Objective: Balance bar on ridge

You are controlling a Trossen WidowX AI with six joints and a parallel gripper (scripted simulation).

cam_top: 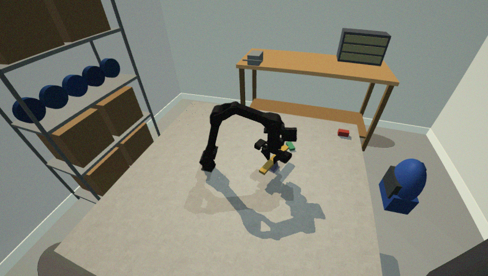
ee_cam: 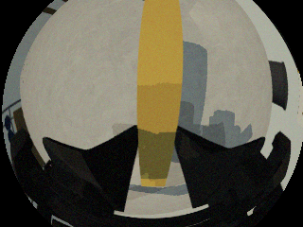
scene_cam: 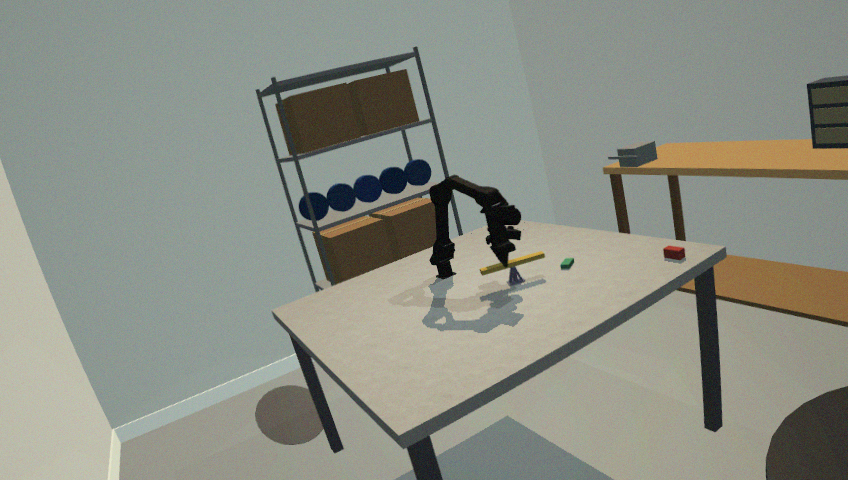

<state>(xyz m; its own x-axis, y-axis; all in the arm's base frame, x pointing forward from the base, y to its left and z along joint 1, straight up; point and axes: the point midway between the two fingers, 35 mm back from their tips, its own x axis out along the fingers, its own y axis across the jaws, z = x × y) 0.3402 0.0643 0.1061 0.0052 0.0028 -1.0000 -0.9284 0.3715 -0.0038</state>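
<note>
The yellow bar lies 10 mm ahead of my gripper tip and 30 mm to the left of it. From my gripper tip the other things lie so: green block 80 mm ahead, 220 mm to the left, 60 mm below; red block 400 mm ahead, 440 mm to the left, 60 mm below.
</note>
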